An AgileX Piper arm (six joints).
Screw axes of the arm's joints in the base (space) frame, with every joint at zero. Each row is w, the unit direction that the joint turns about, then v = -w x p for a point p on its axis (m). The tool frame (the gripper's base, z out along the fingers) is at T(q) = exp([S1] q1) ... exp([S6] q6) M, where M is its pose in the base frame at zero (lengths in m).
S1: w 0 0 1 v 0.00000 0.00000 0.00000
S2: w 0 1 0 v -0.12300 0.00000 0.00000
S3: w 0 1 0 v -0.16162 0.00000 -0.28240
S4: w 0.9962 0 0.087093 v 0.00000 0.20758 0.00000
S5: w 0 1 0 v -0.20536 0.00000 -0.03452
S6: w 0.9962 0 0.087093 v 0.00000 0.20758 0.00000
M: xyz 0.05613 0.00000 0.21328 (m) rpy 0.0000 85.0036 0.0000 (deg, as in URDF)
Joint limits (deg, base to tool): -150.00..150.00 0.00..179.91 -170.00..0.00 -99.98..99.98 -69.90..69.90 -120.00..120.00
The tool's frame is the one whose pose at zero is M.
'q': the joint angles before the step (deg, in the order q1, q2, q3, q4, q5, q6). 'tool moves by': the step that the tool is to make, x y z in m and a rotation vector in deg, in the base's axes. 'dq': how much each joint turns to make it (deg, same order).
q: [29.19, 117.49, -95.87, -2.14, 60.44, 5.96]
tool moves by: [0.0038, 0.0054, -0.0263, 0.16, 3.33, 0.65]
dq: [-0.01, 3.49, -0.01, 2.14, -0.68, -1.35]
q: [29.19, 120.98, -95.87, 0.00, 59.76, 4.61]
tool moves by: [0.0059, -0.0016, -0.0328, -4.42, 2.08, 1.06]
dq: [-0.01, 4.30, -0.01, -3.09, -0.32, 0.12]
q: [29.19, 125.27, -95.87, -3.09, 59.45, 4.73]
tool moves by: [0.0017, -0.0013, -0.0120, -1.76, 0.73, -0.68]
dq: [0.00, 1.57, -0.01, -1.44, 0.00, 1.30]
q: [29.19, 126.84, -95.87, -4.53, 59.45, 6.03]
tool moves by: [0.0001, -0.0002, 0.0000, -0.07, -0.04, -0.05]
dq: [-0.01, 0.00, 0.00, -0.10, 0.00, 0.08]
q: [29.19, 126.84, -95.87, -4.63, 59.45, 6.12]
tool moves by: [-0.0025, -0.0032, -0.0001, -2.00, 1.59, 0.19]
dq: [-0.01, -0.01, 0.01, -0.98, 2.37, 0.04]
